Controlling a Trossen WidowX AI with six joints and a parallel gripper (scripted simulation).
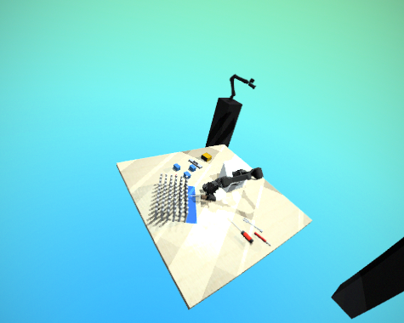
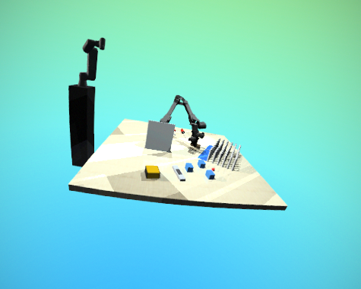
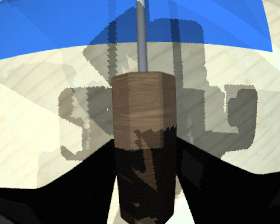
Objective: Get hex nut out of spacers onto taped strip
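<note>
The blue taped strip is 13 cm ahead of my gripper tip, 3 cm below it and 2 cm to the right of it. From my gripper tip the other things lie so: grey forked tool: 37 cm to the left, 21 cm behind, 2 cm below; grey bar: 46 cm to the right, 19 cm behind, 1 cm below; wooden-handled tool: 9 cm ahead, 5 cm to the right.
</note>
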